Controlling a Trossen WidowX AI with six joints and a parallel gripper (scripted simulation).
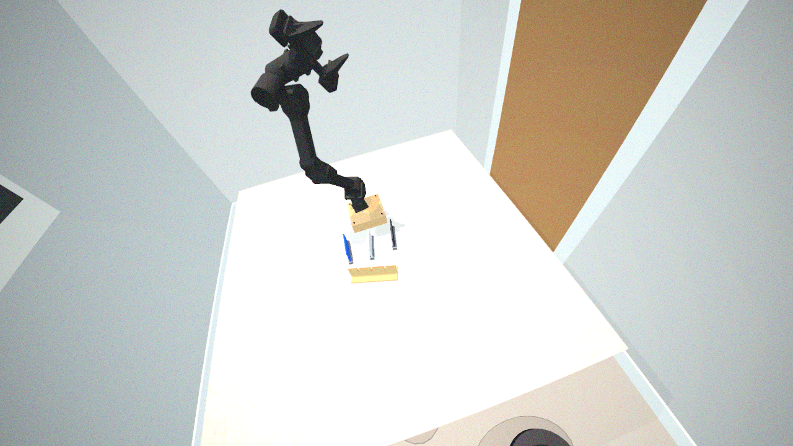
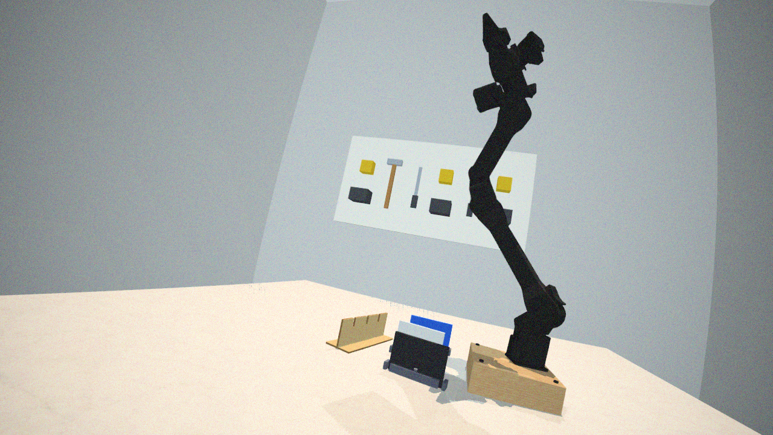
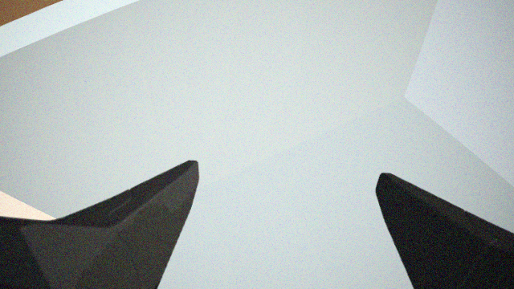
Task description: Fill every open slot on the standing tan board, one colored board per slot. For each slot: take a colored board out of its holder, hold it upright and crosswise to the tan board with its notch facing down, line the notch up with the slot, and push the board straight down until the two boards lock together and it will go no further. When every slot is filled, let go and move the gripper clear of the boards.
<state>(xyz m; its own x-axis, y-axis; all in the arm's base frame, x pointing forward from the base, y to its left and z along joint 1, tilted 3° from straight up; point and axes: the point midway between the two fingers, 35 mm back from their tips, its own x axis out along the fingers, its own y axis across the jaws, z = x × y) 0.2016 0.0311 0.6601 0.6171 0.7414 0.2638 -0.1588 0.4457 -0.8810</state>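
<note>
The blue board is 10 mm behind my gripper tip, 180 mm to the right of it and 700 mm below it. From my gripper tip the other things lie so: tan board (140 mm ahead, 130 mm to the right, 700 mm below); then black board (30 mm ahead, 10 mm to the left, 700 mm below).
</note>
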